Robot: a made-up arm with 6 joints. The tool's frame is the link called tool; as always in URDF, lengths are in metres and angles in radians. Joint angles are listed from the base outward.
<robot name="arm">
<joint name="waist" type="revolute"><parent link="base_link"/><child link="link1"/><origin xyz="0.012 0.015 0.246" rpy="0 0 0"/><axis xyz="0 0 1"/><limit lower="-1.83" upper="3.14"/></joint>
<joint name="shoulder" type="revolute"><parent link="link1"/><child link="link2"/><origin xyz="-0.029 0.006 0" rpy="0 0 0"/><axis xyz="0 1 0"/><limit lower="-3.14" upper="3.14"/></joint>
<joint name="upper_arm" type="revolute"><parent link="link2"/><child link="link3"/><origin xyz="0.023 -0.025 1.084" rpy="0 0 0"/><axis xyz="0 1 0"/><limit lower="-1.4" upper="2.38"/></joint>
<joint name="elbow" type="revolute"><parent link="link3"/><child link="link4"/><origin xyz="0.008 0.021 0.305" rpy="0 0 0"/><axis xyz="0 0 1"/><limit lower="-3.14" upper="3.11"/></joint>
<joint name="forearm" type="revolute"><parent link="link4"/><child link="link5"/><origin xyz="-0.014 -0.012 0.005" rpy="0 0 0"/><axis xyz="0 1 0"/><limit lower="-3.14" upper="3.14"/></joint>
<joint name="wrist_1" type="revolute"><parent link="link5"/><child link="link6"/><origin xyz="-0.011 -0.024 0.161" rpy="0 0 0"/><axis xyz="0 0 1"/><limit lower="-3.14" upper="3.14"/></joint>
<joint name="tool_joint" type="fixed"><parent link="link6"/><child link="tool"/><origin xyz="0.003 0.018 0.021" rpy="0 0 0"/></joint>
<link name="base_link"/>
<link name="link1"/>
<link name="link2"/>
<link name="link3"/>
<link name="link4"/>
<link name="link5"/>
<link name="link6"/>
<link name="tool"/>
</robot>
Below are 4 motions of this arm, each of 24 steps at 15 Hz.
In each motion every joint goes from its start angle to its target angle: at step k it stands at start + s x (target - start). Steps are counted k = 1, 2, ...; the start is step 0. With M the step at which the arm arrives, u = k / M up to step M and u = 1 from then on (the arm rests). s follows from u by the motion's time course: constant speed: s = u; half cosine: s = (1 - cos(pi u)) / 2; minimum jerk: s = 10 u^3 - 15 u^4 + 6 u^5.
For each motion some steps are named. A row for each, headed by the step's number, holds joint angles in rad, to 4 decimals.
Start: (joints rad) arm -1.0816 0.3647 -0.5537 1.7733 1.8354 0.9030
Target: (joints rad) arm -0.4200 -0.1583 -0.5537 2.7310 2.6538 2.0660
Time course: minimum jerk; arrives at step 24
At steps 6, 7, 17, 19, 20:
6: -1.0131 0.3106 -0.5537 1.8724 1.9201 1.0234
7: -0.9809 0.2851 -0.5537 1.9191 1.9600 1.0800
17: -0.5207 -0.0787 -0.5537 2.5852 2.5292 1.8890
19: -0.4627 -0.1246 -0.5537 2.6692 2.6010 1.9910
20: -0.4435 -0.1397 -0.5537 2.6970 2.6248 2.0247

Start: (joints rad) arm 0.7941 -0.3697 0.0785 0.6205 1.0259 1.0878
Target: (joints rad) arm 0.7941 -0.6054 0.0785 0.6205 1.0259 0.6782
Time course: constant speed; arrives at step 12
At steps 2, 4, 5, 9, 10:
2: 0.7941 -0.4090 0.0785 0.6205 1.0259 1.0195
4: 0.7941 -0.4483 0.0785 0.6205 1.0259 0.9513
5: 0.7941 -0.4679 0.0785 0.6205 1.0259 0.9171
9: 0.7941 -0.5465 0.0785 0.6205 1.0259 0.7806
10: 0.7941 -0.5661 0.0785 0.6205 1.0259 0.7465

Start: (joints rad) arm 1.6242 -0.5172 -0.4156 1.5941 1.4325 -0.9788
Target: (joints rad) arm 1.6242 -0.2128 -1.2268 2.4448 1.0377 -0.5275
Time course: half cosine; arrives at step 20
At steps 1, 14, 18, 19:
1: 1.6242 -0.5153 -0.4206 1.5993 1.4301 -0.9760
14: 1.6242 -0.2755 -1.0596 2.2695 1.1191 -0.6205
18: 1.6242 -0.2202 -1.2069 2.4240 1.0474 -0.5385
19: 1.6242 -0.2147 -1.2218 2.4396 1.0401 -0.5303

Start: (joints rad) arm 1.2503 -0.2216 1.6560 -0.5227 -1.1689 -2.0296
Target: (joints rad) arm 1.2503 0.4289 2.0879 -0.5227 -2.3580 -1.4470
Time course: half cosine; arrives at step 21
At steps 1, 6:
1: 1.2503 -0.2180 1.6584 -0.5227 -1.1755 -2.0263
6: 1.2503 -0.0991 1.7373 -0.5227 -1.3928 -1.9199

